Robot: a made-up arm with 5 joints. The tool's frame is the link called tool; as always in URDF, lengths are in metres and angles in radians. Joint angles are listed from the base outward.
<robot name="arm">
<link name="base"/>
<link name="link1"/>
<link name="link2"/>
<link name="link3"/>
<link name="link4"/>
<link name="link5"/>
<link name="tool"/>
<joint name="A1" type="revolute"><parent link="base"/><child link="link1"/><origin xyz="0.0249 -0.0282 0.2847" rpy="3.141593 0 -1.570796"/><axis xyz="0 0 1"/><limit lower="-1.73" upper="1.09"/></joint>
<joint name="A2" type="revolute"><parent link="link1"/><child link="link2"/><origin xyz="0.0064 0.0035 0.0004" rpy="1.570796 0 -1.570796"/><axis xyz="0 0 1"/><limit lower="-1.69" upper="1.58"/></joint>
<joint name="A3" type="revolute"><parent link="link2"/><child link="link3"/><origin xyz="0.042 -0.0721 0.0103" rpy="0 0 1.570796"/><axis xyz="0 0 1"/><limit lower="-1.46" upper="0.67"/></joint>
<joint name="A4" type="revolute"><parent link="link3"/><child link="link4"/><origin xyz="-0.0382 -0.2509 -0.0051" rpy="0 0 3.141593"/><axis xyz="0 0 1"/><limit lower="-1.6" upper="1.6"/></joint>
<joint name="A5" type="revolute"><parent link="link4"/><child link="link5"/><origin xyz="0.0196 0.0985 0.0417" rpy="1.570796 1.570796 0"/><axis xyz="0 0 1"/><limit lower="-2.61" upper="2.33"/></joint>
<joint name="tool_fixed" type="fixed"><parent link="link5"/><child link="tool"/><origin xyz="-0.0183 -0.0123 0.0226" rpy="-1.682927 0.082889 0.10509"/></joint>
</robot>
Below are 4 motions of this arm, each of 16 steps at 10 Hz.
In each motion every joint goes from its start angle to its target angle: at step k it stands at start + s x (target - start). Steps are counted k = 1, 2, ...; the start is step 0. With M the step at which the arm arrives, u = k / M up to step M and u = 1 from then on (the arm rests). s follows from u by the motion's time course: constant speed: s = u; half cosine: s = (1 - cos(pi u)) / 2; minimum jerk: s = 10 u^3 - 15 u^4 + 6 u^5.
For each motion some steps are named. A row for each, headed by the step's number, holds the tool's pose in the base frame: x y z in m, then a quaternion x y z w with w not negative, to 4 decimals.
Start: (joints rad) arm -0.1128 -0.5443 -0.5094 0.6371 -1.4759
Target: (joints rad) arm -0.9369 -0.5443 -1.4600 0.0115 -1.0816
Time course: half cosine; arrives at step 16
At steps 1, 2, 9, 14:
1: 0.1547 0.0425 0.6705 0.5089 0.3496 -0.3544 0.7022
2: 0.1437 0.0444 0.6750 0.5122 0.3374 -0.3369 0.7144
9: -0.0674 -0.0214 0.6975 0.6256 0.0954 0.0305 0.7737
14: -0.1409 -0.1427 0.6446 0.7382 -0.0258 0.2304 0.6335

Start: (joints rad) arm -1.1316 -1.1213 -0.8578 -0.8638 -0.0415
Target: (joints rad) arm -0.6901 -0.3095 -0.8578 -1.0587 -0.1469
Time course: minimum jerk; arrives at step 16
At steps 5, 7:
5: -0.1331 -0.1850 0.6144 0.9212 -0.2902 -0.0817 0.2459
7: -0.1149 -0.1242 0.6416 0.8906 -0.3248 -0.0979 0.3030

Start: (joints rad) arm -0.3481 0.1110 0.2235 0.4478 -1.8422
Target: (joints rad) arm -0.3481 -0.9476 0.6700 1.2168 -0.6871
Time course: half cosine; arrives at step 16
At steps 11, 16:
11: 0.2789 0.1291 0.3967 -0.1278 0.5657 -0.5622 0.5895
16: 0.2439 0.1177 0.4175 -0.2250 0.4978 -0.5432 0.6376

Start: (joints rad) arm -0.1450 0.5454 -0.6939 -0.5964 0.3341
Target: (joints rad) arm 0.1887 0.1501 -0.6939 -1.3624 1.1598
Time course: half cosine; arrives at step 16
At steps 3, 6, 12, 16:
3: 0.3743 0.0657 0.4669 0.0902 -0.4037 -0.6624 0.6245
6: 0.3534 0.0345 0.5040 0.1051 -0.5181 -0.6936 0.4893
12: 0.2743 -0.0237 0.5724 0.1228 -0.6805 -0.7179 0.0799
16: 0.2486 -0.0337 0.5842 -0.1275 0.6920 0.7095 0.0388

